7 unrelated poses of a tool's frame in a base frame.
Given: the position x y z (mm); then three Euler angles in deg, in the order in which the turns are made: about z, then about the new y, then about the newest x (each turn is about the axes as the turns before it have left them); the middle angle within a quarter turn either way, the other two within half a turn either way.
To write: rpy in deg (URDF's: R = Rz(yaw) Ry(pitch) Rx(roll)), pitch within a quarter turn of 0, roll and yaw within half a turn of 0; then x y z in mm. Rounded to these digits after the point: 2 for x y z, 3 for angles.
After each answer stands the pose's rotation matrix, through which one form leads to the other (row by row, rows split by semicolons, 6 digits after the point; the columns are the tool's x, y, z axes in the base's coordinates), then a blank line. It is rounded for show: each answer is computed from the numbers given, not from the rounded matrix.
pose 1, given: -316.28 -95.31 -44.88 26.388 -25.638 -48.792
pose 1, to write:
-48.792 -25.638 26.388 -316.28 -95.31 -44.88
0.807609 -0.001199 -0.589717; 0.400690 0.734827 0.547245; 0.432684 -0.678254 0.593933

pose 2, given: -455.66 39.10 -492.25 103.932 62.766 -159.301
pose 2, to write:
-159.301 62.766 103.932 -455.66 39.10 -492.25
-0.110183 0.983600 -0.142800; 0.444163 -0.079802 -0.892385; -0.889145 -0.161752 -0.428086

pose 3, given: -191.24 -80.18 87.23 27.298 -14.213 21.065
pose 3, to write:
21.065 -14.213 27.298 -191.24 -80.18 87.23
0.861432 -0.506392 -0.038763; 0.444580 0.788776 -0.424477; 0.245527 0.348425 0.904609

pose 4, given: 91.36 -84.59 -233.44 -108.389 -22.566 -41.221
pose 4, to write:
-41.221 -22.566 -108.389 91.36 -84.59 -233.44
-0.291314 0.633991 0.716374; -0.876284 -0.477249 0.066024; 0.383747 -0.608514 0.694586

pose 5, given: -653.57 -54.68 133.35 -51.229 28.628 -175.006
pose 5, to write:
-175.006 28.628 -51.229 -653.57 -54.68 133.35
0.549655 -0.802813 -0.231021; -0.684341 -0.591314 0.426643; -0.479121 -0.076409 -0.874417

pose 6, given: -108.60 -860.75 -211.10 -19.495 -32.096 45.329
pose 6, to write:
45.329 -32.096 -19.495 -108.60 -860.75 -211.10
0.798592 -0.121582 -0.589465; -0.282718 0.788833 -0.545722; 0.531339 0.602462 0.595582

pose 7, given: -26.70 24.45 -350.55 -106.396 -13.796 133.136
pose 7, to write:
133.136 -13.796 -106.396 -26.70 24.45 -350.55
-0.274131 -0.606807 -0.746081; -0.931658 0.359940 0.049569; 0.238466 0.708681 -0.664007

